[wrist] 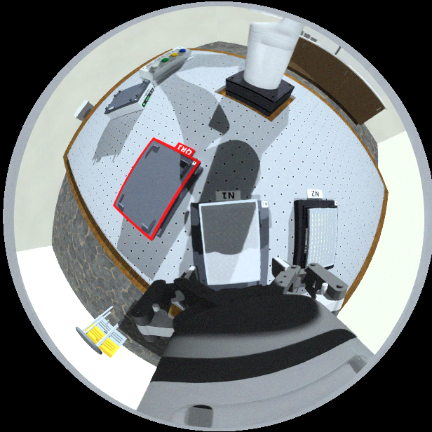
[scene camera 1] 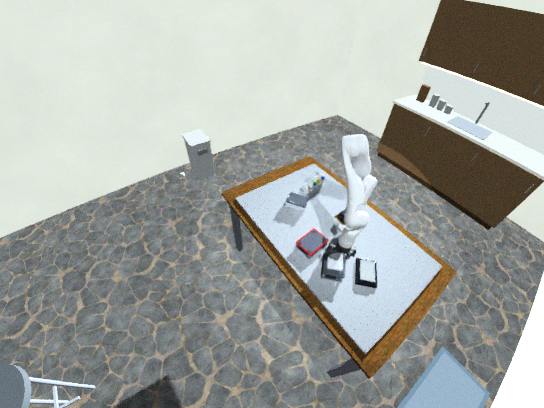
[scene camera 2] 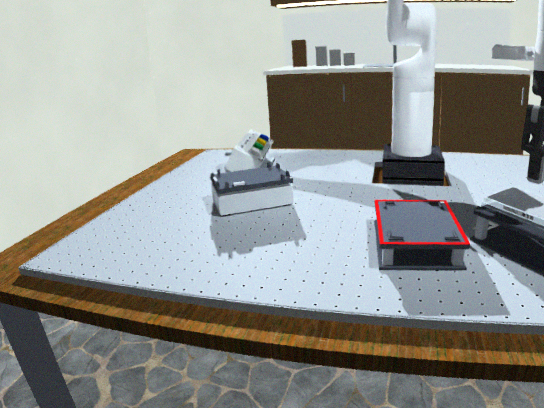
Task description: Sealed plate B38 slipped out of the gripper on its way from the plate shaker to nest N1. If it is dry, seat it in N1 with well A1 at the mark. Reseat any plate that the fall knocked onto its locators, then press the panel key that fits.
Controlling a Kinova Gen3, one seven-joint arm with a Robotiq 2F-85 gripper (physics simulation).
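Frame: origin at the arm's base, x left, y ahead, z down, level; metres.
Seen in the pictures: gripper, fingertip midpoint: [scene camera 1: 338, 257]; arm's base, origin of the base link: [scene camera 2: 411, 151].
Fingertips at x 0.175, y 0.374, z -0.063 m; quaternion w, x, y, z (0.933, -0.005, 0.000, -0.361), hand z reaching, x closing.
Note:
Offsets run from my fingertips to a thing's top centre.
My gripper [wrist: 235, 270] [scene camera 1: 340, 252] is open and empty, its fingers on either side of the plate in N1. That pale sealed plate {dx -0.014, dy -0.014, dz +0.045 m} [wrist: 231, 250] [scene camera 1: 335, 263] lies in nest N1 [wrist: 265, 230], with shadow over part of its seal; its B38 label is not legible. An A1 mark [wrist: 264, 204] is beside the nest's upper right corner in the wrist view; the plate's own A1 corner is unclear. A welled plate {dx +0.145, dy -0.126, dz +0.081 m} [wrist: 324, 235] [scene camera 1: 368, 270] is on nest N2 [wrist: 300, 227], offset rightward in the wrist view; its seating is unclear. The key panel {dx -0.562, dy -0.385, dz +0.031 m} [wrist: 159, 69] [scene camera 2: 244, 156] has green, yellow and blue keys.
Red-rimmed stand QR1 {dx -0.190, dy -0.006, dz +0.071 m} [wrist: 150, 185] [scene camera 2: 417, 222] [scene camera 1: 312, 242] is bare, left of N1 in the wrist view. The shaker [wrist: 131, 97] [scene camera 2: 252, 200] [scene camera 1: 296, 201] stands beside the panel, its top bare. The robot's black base [wrist: 257, 92] [scene camera 2: 413, 165] is behind the nests.

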